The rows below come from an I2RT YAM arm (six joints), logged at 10 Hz.
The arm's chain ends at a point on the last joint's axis. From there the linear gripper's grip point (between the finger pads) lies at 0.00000 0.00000 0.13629 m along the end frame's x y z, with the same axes.
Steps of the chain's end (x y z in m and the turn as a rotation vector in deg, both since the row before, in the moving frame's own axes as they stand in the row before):
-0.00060, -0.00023, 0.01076, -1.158, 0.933, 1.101
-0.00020, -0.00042, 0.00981, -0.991, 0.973, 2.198
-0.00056, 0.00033, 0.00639, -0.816, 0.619, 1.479
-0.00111, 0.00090, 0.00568, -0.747, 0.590, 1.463
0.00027, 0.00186, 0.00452, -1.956, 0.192, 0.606
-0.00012, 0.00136, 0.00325, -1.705, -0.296, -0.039
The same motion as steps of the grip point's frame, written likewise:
0.00159, 0.00255, 0.01071, -1.158, 0.933, 1.101
0.00207, 0.00198, 0.00977, -0.991, 0.973, 2.198
0.00089, 0.00229, 0.00637, -0.816, 0.619, 1.479
0.00027, 0.00269, 0.00566, -0.747, 0.590, 1.463
0.00070, 0.00651, 0.00444, -1.956, 0.192, 0.606
-0.00082, 0.00542, 0.00319, -1.705, -0.296, -0.039

